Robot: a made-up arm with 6 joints.
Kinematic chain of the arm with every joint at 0, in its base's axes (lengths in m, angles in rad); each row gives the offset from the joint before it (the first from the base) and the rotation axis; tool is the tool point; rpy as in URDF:
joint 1: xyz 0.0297 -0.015 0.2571 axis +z
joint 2: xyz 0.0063 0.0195 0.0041 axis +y
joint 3: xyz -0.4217 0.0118 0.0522 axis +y
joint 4: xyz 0.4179 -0.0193 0.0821 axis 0.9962 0 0.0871
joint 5: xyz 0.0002 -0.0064 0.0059 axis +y
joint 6: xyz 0.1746 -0.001 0.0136 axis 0.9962 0 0.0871
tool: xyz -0.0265 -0.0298 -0.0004 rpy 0 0 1.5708
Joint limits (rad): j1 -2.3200..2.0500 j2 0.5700..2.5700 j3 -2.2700..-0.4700 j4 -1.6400..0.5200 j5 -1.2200..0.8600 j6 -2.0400..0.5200
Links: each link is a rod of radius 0.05 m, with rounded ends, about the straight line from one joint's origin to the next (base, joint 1, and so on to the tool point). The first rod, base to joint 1, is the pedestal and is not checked.
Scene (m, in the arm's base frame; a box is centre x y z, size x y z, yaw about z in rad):
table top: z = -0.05
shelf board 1: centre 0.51 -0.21 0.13 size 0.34 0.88 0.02 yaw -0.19
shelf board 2: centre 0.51 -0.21 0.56 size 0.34 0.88 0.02 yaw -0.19
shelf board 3: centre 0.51 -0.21 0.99 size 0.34 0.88 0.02 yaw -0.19
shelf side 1: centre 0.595 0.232 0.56 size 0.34 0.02 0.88 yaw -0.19
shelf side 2: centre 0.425 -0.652 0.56 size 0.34 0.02 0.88 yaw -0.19
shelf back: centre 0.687 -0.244 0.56 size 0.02 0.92 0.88 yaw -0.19
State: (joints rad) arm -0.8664 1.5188 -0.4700 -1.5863 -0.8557 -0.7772
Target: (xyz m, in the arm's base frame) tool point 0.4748 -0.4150 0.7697
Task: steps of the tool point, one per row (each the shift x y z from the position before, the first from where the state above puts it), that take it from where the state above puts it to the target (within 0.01 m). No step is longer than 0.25 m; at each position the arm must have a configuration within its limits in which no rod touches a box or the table.
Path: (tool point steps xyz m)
1: -0.0487 -0.0946 0.0347
2: -0.0778 -0.0766 0.0361
3: -0.0676 -0.0316 0.1945
4: -0.0699 0.0697 0.1940
5: 0.0920 -0.0505 0.0180
6: 0.1196 -0.0269 0.0003
7: 0.1390 0.0099 -0.0183

